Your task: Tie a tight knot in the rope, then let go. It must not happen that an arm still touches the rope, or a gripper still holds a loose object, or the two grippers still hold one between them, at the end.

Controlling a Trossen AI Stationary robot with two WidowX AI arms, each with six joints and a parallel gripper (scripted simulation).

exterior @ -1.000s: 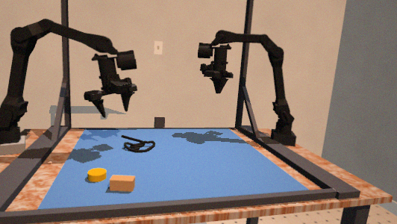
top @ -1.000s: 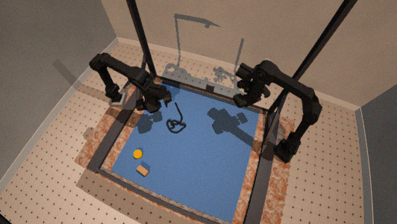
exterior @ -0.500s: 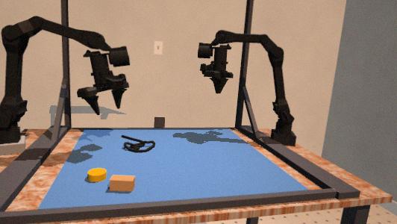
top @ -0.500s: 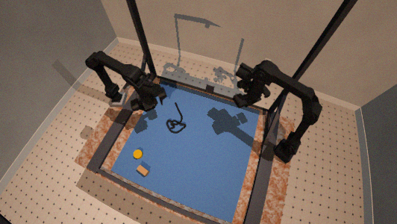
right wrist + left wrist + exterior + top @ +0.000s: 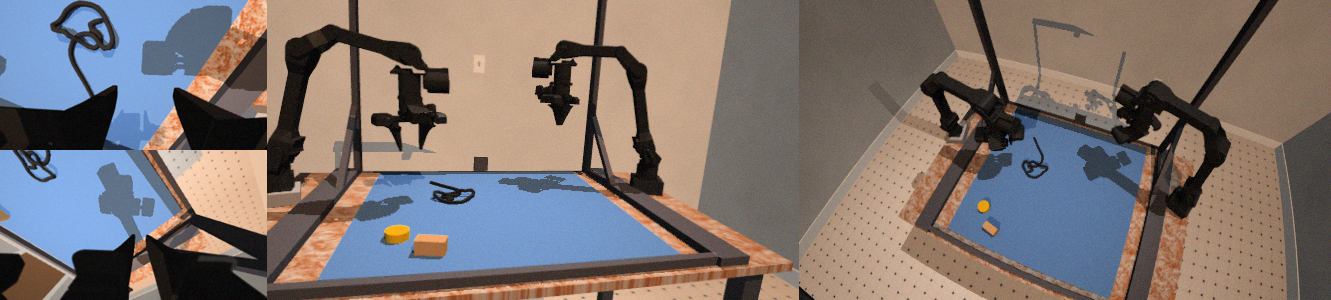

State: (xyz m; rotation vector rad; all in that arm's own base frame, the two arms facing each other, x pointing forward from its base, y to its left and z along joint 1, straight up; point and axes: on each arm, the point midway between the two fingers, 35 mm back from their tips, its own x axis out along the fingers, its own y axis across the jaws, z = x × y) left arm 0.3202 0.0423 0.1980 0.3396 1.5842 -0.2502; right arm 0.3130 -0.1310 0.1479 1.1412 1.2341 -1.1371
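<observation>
Now: the blue mat 23 cm to the left of my right hand, 18 cm below it and 6 cm ahead of it. The rest, counted from my right hand: yellow disc 25 cm ahead, 17 cm below, 2 cm to the right; orange block 32 cm ahead, 16 cm below, 5 cm to the left.
</observation>
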